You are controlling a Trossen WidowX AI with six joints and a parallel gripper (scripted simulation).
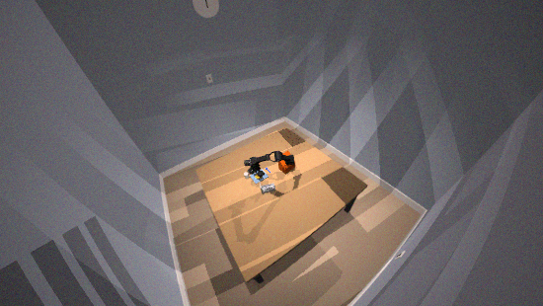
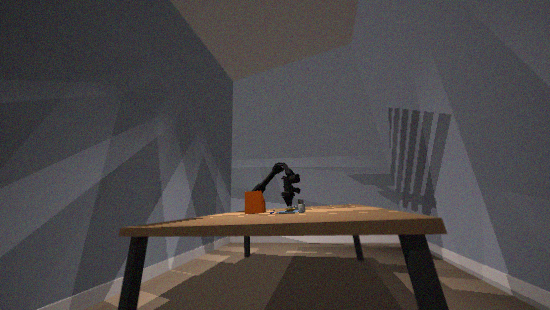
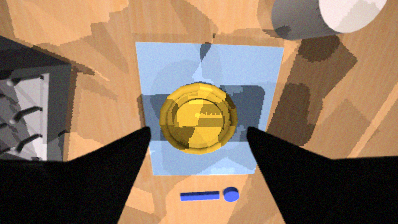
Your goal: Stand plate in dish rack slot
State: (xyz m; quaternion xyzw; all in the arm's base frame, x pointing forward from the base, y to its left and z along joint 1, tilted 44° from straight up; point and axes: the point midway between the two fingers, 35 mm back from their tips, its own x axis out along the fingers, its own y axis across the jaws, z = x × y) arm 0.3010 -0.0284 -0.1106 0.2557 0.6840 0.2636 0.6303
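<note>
The yellow plate is 20 mm below my gripper tip. The rest, counted from my gripper tip: blue spoon 120 mm behind, 20 mm to the right, 30 mm below; grey dish rack 10 mm ahead, 180 mm to the left, 10 mm below; white cup 90 mm ahead, 80 mm to the right, 10 mm below.
</note>
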